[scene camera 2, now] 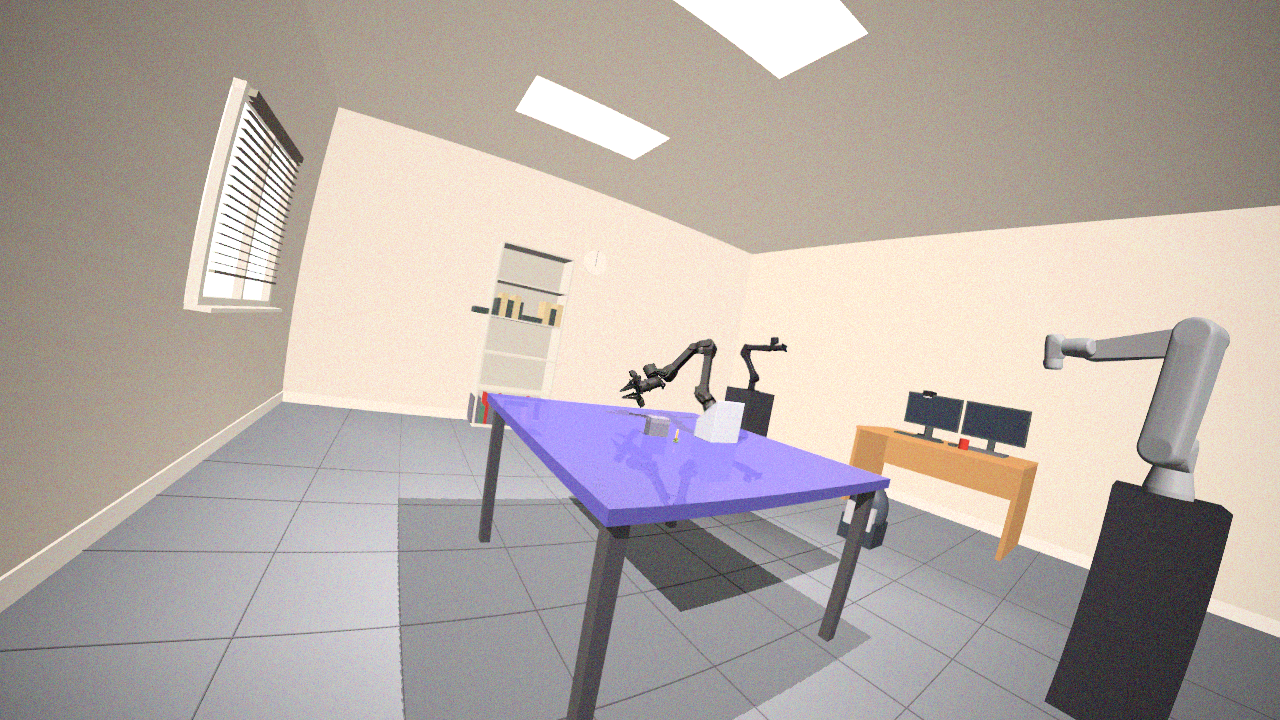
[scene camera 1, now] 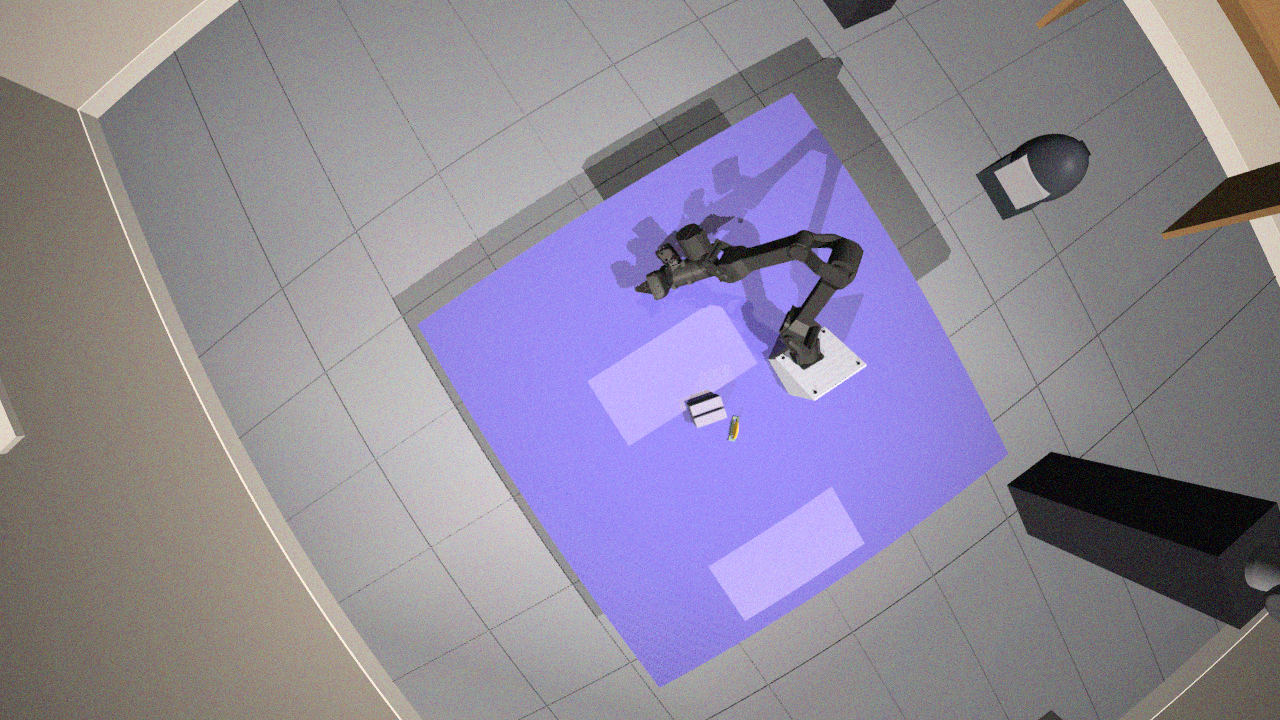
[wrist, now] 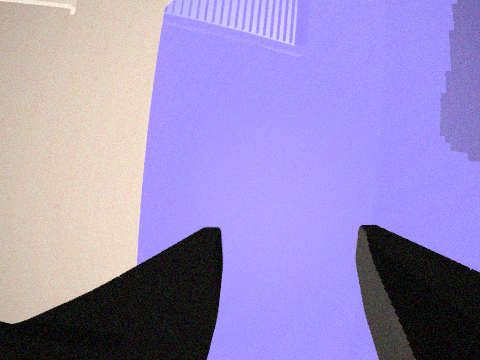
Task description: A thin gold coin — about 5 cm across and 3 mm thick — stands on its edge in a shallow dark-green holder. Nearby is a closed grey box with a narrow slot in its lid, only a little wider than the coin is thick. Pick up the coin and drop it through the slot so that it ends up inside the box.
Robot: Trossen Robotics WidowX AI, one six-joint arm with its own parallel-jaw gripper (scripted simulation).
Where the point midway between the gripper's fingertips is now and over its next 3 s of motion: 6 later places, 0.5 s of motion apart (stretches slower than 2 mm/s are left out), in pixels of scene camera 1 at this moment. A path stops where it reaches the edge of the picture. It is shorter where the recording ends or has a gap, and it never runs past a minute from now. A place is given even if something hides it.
My gripper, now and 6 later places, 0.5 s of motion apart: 637,288; 660,393; 725,435; 740,436; 738,432; 736,431; 734,430
